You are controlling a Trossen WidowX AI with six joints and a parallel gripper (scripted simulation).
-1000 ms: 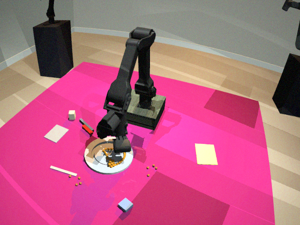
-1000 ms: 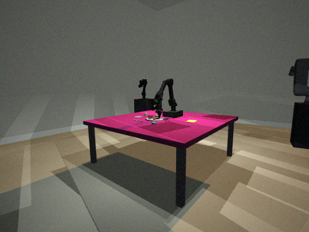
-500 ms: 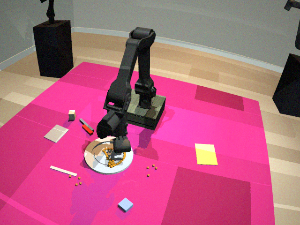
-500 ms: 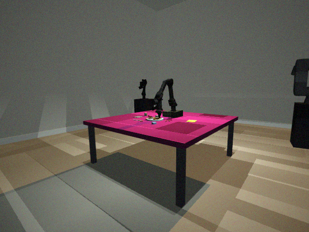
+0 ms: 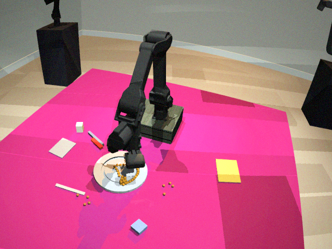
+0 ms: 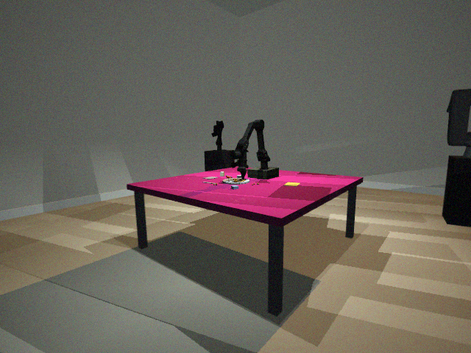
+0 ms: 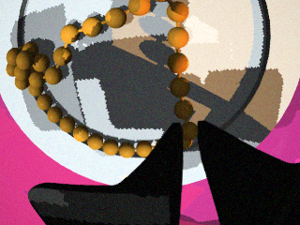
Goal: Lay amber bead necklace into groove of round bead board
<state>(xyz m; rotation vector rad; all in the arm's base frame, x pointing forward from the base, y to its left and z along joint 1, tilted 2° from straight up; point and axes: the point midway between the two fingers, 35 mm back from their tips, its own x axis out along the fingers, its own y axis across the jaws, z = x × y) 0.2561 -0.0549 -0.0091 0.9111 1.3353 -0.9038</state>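
Right now the round bead board is 40 mm ahead of my gripper tip, 40 mm to the right of it and 10 mm below it. The rest, counted from my gripper tip: white block: 110 mm behind, 90 mm to the right, 10 mm below; then red-handled tool: 90 mm behind, 190 mm to the right, 10 mm below; then white strip: 170 mm ahead, 190 mm to the right, 20 mm below.
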